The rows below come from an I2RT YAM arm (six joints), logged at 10 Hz.
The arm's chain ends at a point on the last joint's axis. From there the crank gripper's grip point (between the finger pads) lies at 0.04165 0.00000 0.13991 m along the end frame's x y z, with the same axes.
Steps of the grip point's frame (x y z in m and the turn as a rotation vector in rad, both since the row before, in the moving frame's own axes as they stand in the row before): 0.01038, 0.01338, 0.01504, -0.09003, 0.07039, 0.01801; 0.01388, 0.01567, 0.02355, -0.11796, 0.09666, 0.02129; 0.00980, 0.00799, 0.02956, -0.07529, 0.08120, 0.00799; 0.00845, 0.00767, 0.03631, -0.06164, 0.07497, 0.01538; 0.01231, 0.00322, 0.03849, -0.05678, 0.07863, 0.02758; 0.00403, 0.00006, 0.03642, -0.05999, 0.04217, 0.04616; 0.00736, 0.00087, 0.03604, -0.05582, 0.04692, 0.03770; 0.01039, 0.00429, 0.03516, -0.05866, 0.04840, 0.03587; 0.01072, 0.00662, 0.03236, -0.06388, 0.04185, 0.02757; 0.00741, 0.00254, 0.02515, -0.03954, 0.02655, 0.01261; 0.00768, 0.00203, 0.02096, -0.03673, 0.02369, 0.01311
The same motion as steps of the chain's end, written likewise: 0.00078, 0.00011, 0.01891, -0.09003, 0.07039, 0.01801; 0.00079, -0.00156, 0.02924, -0.11796, 0.09666, 0.02129; -0.00136, -0.00277, 0.03380, -0.07529, 0.08120, 0.00799; -0.00183, -0.00156, 0.04011, -0.06164, 0.07497, 0.01538; 0.00158, -0.00592, 0.04245, -0.05678, 0.07863, 0.02758; -0.00159, -0.01033, 0.03861, -0.05999, 0.04217, 0.04616; 0.00103, -0.00857, 0.03841, -0.05582, 0.04692, 0.03770; 0.00385, -0.00546, 0.03762, -0.05866, 0.04840, 0.03587; 0.00505, -0.00348, 0.03455, -0.06388, 0.04185, 0.02757; 0.00375, -0.00352, 0.02642, -0.03954, 0.02655, 0.01261; 0.00442, -0.00366, 0.02209, -0.03673, 0.02369, 0.01311
